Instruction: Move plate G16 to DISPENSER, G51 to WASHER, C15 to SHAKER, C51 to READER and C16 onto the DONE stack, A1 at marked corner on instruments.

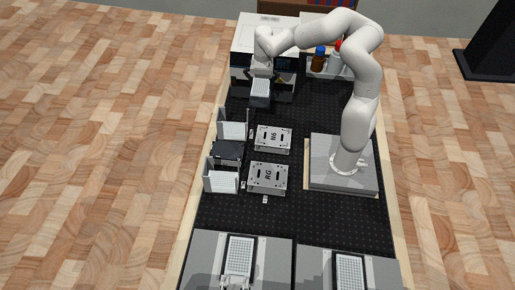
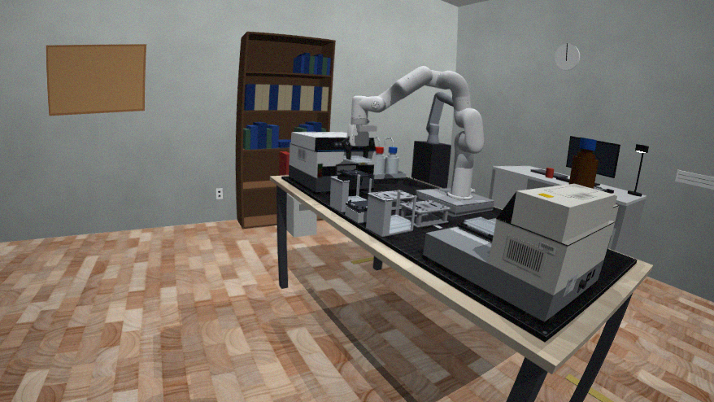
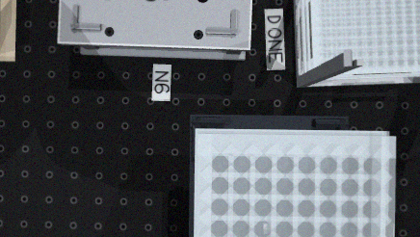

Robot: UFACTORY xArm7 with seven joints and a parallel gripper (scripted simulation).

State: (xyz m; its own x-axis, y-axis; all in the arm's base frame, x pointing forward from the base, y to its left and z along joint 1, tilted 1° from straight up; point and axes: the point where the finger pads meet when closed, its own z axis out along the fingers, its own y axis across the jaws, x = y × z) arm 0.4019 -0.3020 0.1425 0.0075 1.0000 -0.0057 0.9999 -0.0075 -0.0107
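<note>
My hand is 80 mm above the dark pull-out tray.
</note>
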